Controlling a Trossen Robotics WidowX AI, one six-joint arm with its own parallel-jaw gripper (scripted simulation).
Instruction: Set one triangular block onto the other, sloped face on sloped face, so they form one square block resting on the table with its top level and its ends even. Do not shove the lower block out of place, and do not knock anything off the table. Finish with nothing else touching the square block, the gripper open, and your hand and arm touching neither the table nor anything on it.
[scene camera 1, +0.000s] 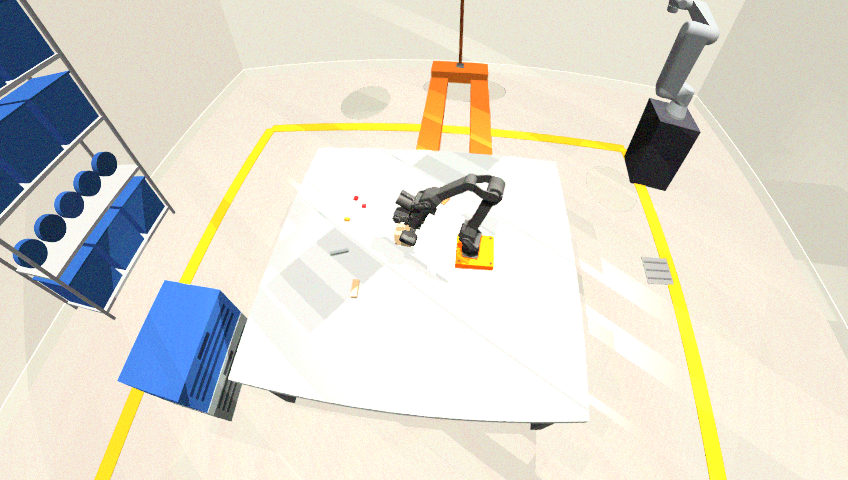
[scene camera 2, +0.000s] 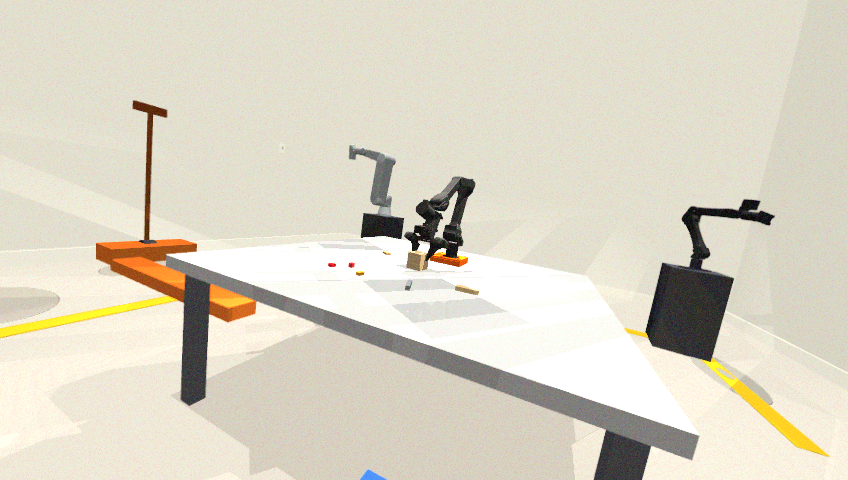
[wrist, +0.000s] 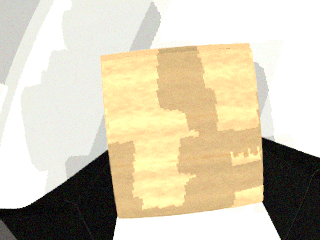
I see my gripper (scene camera 2: 419, 259).
My gripper shows as well in the wrist view (wrist: 181, 146).
